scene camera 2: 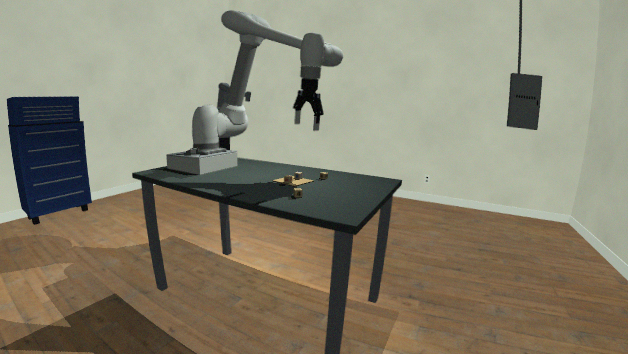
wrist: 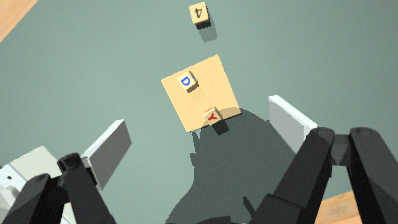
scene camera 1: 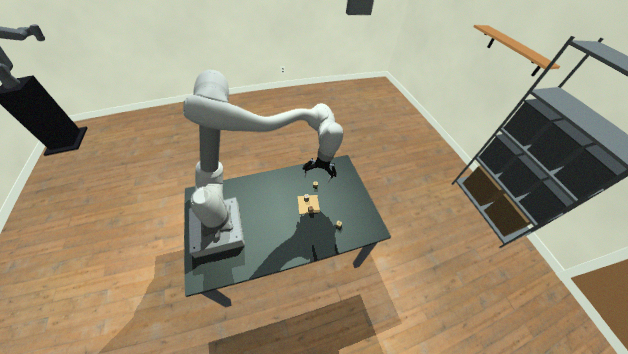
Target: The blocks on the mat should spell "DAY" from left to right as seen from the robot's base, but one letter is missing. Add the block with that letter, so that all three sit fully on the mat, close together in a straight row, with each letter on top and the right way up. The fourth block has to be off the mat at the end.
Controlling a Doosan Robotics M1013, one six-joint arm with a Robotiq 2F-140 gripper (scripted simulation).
Labels:
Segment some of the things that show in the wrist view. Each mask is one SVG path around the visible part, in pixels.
The gripper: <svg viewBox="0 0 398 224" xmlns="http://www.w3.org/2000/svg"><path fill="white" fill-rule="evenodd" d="M238 223L232 223L230 216L209 218L196 224ZM124 119L115 121L81 157L78 153L71 153L60 158L57 161L57 165L62 175L51 178L48 173L43 173L28 180L2 224L60 224L64 206L67 203L71 204L76 224L117 224L98 191L104 189L132 144ZM269 96L270 123L296 153L296 156L274 193L266 194L248 224L315 224L328 180L332 177L332 165L346 166L362 224L398 224L398 162L376 130L367 127L355 127L350 129L350 135L335 134L335 131L330 128L318 127L316 123L278 95Z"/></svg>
A tan mat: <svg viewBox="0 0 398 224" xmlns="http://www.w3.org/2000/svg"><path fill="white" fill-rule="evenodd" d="M218 55L161 80L186 132L209 125L203 114L204 111L214 105L221 113L221 120L241 113ZM191 70L198 81L184 91L177 79Z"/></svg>

